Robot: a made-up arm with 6 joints. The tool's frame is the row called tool. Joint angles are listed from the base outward. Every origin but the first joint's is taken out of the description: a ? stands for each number. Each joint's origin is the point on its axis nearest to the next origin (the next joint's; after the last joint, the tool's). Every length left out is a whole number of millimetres.
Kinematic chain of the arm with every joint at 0, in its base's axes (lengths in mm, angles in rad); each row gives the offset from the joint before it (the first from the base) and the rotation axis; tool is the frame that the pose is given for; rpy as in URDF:
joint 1: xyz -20 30 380 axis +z
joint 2: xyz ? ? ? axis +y
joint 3: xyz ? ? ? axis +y
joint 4: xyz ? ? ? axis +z
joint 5: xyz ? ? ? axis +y
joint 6: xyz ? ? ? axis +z
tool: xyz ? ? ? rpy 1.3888 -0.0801 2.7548
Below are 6 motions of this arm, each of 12 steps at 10 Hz.
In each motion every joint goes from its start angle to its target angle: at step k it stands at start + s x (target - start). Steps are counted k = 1, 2, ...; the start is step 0. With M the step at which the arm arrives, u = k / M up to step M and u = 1 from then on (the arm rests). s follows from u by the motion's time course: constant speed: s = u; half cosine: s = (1 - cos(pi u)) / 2; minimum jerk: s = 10 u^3 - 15 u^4 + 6 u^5.
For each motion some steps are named. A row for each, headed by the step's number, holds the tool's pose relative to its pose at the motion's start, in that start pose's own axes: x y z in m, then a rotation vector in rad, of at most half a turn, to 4 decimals.
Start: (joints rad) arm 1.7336 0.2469 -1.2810 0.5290 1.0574 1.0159
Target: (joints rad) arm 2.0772 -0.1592 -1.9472 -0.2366 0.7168 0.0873
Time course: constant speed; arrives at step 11
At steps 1, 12:
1: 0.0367 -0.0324 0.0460 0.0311 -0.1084 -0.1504
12: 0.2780 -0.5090 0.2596 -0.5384 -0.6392 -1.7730

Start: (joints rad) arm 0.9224 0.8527 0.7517 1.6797 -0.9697 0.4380
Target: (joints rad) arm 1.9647 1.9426 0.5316 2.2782 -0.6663 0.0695
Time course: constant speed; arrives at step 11
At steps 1, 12:
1: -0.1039 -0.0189 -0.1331 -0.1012 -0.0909 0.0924
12: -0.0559 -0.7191 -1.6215 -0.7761 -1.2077 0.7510

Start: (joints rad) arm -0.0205 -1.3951 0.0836 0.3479 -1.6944 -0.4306
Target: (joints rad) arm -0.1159 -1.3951 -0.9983 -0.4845 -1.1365 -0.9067
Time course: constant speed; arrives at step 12
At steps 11, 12:
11: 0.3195 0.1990 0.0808 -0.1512 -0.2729 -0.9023
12: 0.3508 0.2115 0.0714 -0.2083 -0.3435 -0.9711

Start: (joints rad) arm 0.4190 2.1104 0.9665 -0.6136 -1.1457 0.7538
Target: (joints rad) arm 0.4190 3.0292 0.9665 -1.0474 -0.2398 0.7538
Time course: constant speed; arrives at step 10
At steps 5, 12:
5: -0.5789 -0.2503 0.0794 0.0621 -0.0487 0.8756
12: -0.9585 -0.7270 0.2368 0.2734 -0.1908 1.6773

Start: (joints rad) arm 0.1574 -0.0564 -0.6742 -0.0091 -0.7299 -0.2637
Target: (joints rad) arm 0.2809 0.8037 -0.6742 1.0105 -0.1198 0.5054
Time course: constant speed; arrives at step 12
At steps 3, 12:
3: -0.0977 -0.2771 -0.0059 0.0480 0.3005 0.4813
12: -0.0016 -1.1420 -0.1633 -0.4731 1.1348 1.8610

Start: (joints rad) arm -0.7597 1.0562 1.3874 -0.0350 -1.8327 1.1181
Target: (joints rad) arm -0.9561 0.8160 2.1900 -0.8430 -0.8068 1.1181
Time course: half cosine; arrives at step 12
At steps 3, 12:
3: 0.0282 -0.0131 -0.0050 -0.0839 -0.0284 0.2368
12: 0.2344 -0.1987 0.0464 -0.5128 -0.2364 1.5872

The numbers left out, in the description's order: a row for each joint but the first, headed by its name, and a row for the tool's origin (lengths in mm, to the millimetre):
joint 2: -30 50 0
joint 3: 10 0 1010
joint 4: -10 0 340
joint 5: 0 -30 0
joint 6: 20 0 80
tool: -10 20 0

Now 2 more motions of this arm.
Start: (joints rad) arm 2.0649 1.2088 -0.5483 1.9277 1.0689 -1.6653
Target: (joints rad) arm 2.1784 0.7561 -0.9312 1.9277 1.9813 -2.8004
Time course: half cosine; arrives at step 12
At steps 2, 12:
2: 0.0383 0.0237 -0.0093 0.0499 -0.1088 -0.0881
12: 0.5773 0.2009 -0.1032 0.3709 -1.5651 -1.5659

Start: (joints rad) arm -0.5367 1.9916 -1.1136 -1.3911 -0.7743 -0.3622
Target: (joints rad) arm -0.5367 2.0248 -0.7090 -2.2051 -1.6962 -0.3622
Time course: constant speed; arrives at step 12
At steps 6, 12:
6: 0.1068 -0.0492 0.0500 0.0257 0.0846 -0.6470
12: 0.2049 -0.1387 0.0741 0.0489 0.3931 -1.2893

